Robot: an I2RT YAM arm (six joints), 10 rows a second.
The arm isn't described. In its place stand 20 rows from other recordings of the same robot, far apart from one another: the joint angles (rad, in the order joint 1, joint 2, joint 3, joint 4, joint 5, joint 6), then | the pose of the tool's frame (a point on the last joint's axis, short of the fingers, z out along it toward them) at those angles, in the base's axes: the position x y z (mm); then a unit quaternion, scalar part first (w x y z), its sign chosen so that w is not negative.
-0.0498 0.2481 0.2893 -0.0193 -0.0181 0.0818 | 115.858 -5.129 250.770 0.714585 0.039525 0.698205 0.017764
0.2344 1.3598 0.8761 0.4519 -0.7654 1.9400 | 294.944 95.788 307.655 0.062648 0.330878 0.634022 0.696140
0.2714 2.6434 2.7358 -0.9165 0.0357 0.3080 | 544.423 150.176 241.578 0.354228 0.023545 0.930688 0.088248
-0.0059 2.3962 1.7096 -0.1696 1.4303 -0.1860 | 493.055 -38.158 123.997 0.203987 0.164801 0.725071 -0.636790
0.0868 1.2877 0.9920 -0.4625 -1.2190 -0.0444 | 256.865 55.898 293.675 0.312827 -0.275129 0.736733 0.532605
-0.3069 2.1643 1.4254 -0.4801 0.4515 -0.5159 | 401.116 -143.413 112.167 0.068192 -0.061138 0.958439 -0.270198
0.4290 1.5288 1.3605 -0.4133 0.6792 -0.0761 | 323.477 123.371 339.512 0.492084 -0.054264 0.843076 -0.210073
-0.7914 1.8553 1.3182 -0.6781 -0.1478 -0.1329 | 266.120 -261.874 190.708 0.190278 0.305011 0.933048 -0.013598
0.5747 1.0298 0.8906 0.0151 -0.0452 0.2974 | 203.691 133.831 351.665 0.592655 -0.118386 0.740143 0.294844
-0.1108 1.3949 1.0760 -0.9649 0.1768 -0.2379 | 253.866 -34.544 249.005 0.125131 -0.050009 0.984669 -0.110763
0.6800 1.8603 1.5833 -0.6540 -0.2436 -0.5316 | 315.148 265.891 270.148 0.302731 -0.567936 0.752805 0.138157
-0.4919 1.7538 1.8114 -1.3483 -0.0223 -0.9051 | 299.605 -159.637 341.777 0.113993 -0.204636 0.968772 -0.081306
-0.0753 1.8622 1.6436 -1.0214 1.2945 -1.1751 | 371.577 -62.379 292.640 0.241592 0.326570 -0.722741 0.559134
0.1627 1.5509 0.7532 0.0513 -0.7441 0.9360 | 294.444 72.769 175.962 0.144391 0.186980 0.845463 0.478938
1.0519 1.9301 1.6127 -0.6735 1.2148 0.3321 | 233.127 340.926 268.901 0.529734 -0.124396 0.793914 -0.271308
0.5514 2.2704 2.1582 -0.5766 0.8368 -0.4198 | 453.123 247.654 285.486 0.413338 -0.232299 0.811737 -0.340987
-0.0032 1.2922 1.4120 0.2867 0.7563 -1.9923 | 275.144 -25.310 495.670 0.250323 -0.260424 0.537008 -0.762326
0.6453 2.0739 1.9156 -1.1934 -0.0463 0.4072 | 336.548 255.421 258.475 0.082954 -0.120538 0.986405 0.074797
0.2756 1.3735 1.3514 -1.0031 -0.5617 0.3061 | 253.258 91.326 337.939 0.171454 -0.060559 0.926321 0.329948
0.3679 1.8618 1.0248 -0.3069 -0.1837 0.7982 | 323.783 131.772 125.419 0.126735 0.188788 0.954897 0.190967
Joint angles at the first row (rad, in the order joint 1, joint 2, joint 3, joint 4, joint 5, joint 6):
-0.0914, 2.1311, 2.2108, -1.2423, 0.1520, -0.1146
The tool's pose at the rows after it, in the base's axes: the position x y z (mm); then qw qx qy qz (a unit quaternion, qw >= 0):
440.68 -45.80 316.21 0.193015 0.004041 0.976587 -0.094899
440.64 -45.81 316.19 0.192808 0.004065 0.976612 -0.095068
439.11 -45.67 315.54 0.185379 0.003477 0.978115 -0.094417
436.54 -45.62 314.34 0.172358 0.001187 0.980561 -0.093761
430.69 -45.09 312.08 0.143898 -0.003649 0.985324 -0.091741
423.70 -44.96 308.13 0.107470 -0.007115 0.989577 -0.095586
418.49 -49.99 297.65 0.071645 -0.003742 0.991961 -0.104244
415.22 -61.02 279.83 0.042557 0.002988 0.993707 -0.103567
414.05 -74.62 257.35 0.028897 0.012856 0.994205 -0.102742
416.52 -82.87 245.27 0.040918 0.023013 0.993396 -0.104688
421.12 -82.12 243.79 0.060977 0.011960 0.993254 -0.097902
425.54 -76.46 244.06 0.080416 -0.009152 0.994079 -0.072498
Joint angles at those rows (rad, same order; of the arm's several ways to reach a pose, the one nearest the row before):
-0.0914, 2.1311, 2.2109, -1.2431, 0.1524, -0.1146
-0.0914, 2.1311, 2.2108, -1.2434, 0.1528, -0.1146
-0.0914, 2.1311, 2.2108, -1.2587, 0.1528, -0.1146
-0.0918, 2.1315, 2.2108, -1.2846, 0.1532, -0.1177
-0.0917, 2.1315, 2.2100, -1.3414, 0.1535, -0.1230
-0.0917, 2.1315, 2.2021, -1.4056, 0.1680, -0.1261
-0.1028, 2.1315, 2.1642, -1.4364, 0.1917, -0.1264
-0.1295, 2.1315, 2.0949, -1.4220, 0.1947, -0.1345
-0.1619, 2.1315, 2.0057, -1.3560, 0.1947, -0.1448
-0.1802, 2.1315, 1.9564, -1.2804, 0.1940, -0.1451
-0.1783, 2.1315, 1.9488, -1.2335, 0.1726, -0.1677
-0.1684, 2.1315, 1.9487, -1.2030, 0.1139, -0.1974

